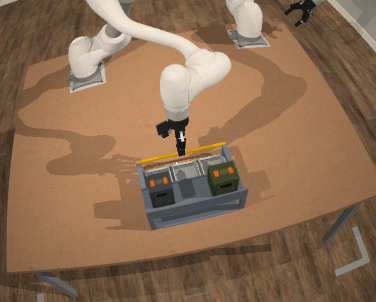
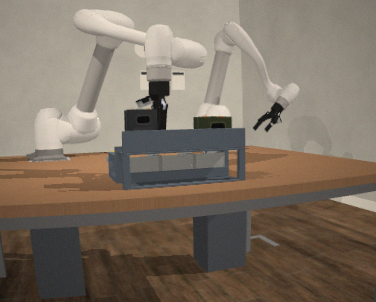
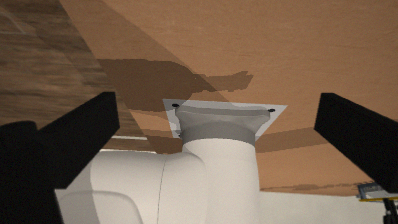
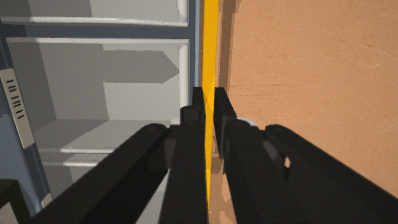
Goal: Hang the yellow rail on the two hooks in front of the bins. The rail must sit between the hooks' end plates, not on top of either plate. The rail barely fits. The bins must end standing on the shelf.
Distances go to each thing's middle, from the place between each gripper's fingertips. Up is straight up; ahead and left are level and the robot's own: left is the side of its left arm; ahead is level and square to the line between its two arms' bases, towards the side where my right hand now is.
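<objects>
Right hand: 10 mm to the left of the blue-grey shelf (image 2: 219, 139), 130 mm short of it and 40 mm above it. Going by its middle, the shelf is nearer to my right hand than to my left gripper.
Left gripper: 1020 mm to the left of the shelf, 900 mm short of it and 50 mm above it.
</objects>
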